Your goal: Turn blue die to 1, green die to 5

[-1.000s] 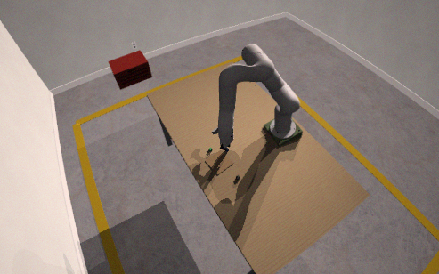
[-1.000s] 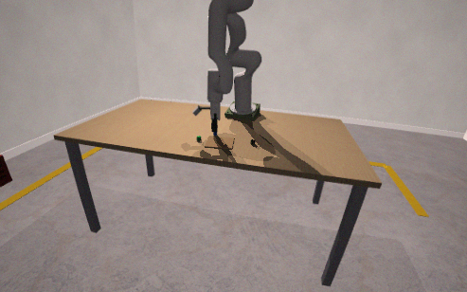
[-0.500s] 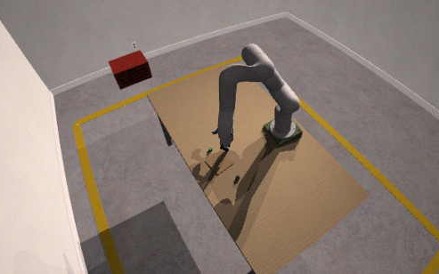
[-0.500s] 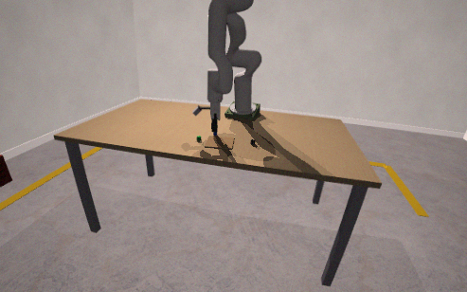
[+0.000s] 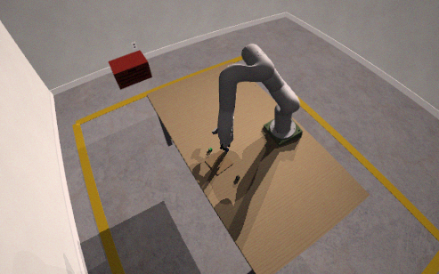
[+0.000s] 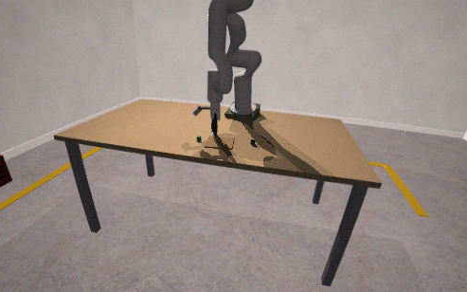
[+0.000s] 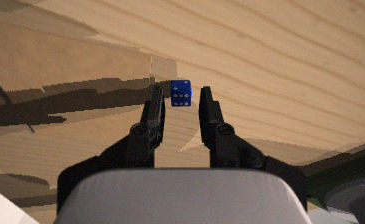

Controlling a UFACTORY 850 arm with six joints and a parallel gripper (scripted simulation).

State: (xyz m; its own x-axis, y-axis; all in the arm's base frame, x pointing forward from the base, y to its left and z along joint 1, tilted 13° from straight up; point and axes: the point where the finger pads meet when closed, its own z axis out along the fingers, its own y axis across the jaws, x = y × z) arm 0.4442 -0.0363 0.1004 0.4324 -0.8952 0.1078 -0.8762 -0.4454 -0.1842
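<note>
The blue die is 1 cm to the left of my hand and 4 cm below it. The rest, counted from my hand: mat 9 cm ahead, 7 cm to the left, 4 cm below; black die 3 cm ahead, 23 cm to the left, 4 cm below; green die 10 cm ahead, 5 cm to the right, 4 cm below.
</note>
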